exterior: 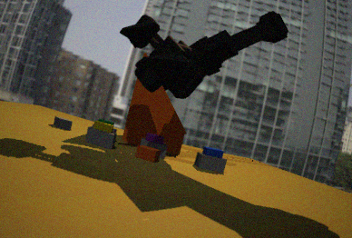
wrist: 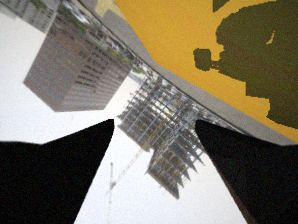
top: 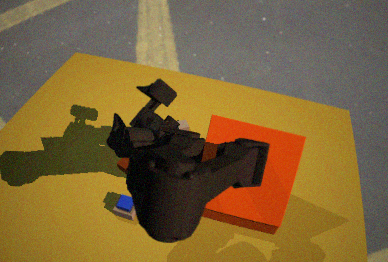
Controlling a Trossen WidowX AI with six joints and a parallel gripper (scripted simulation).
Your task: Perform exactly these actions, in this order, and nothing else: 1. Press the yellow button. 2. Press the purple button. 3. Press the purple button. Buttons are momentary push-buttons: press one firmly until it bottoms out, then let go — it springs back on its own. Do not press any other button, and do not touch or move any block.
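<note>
Now: the yellow button 3 cm behind my gripper tip, 2 cm to the right of it and 14 cm below it. Also, from my gripper tip: purple button (8 cm behind, 8 cm to the left, 14 cm below); then red-brown block (1 cm behind, 7 cm to the left, 17 cm below); then green button (14 cm behind, 3 cm to the right, 14 cm below).
</note>
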